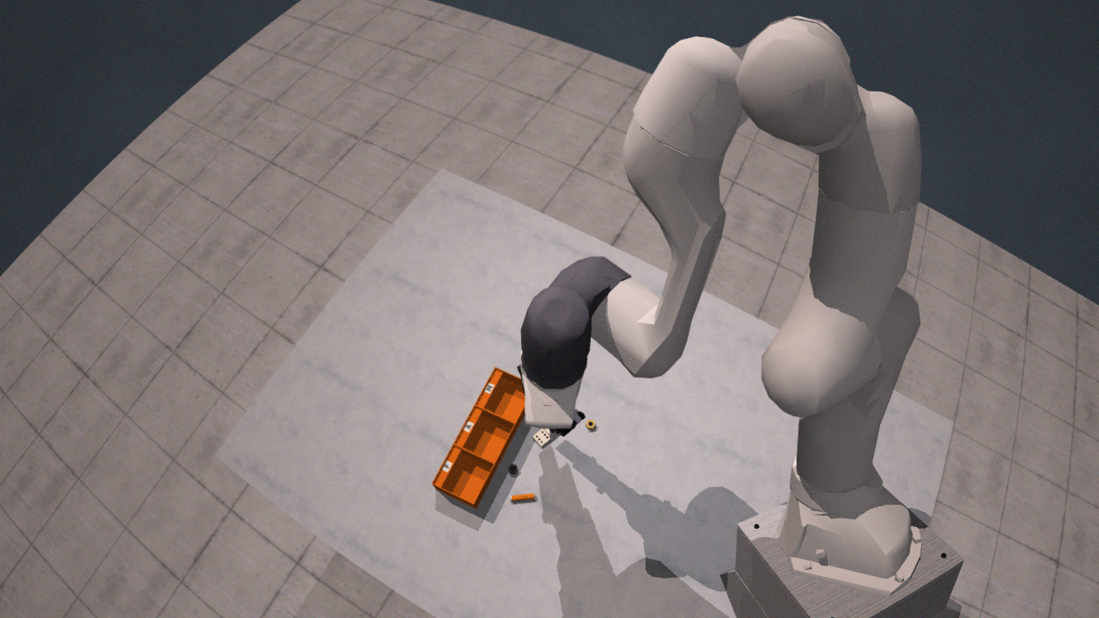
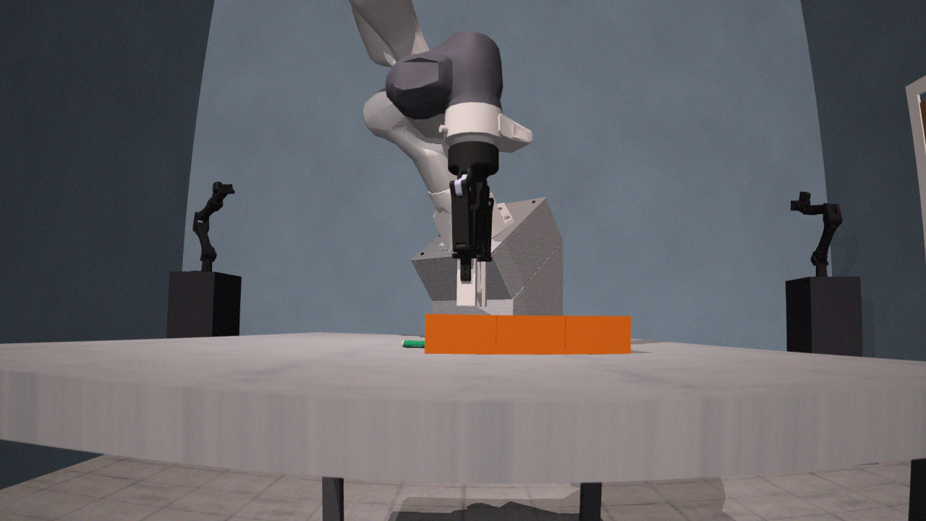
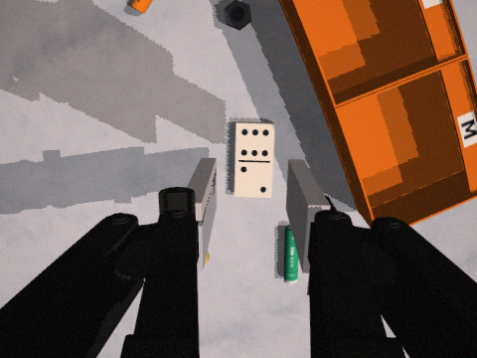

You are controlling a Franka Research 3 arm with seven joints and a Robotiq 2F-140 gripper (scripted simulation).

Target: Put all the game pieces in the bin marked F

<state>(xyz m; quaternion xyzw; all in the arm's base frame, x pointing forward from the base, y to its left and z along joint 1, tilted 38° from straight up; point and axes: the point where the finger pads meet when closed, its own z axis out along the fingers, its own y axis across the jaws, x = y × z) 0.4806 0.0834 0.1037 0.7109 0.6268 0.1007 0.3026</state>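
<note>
The white domino is 90 mm below my hand. From my hand the other things lie so: green cylinder (90 mm below, 80 mm to the right, 10 mm ahead); then yellow nut (90 mm below, 60 mm to the right, 50 mm behind); then black nut (90 mm to the left, 90 mm below, 10 mm ahead).
</note>
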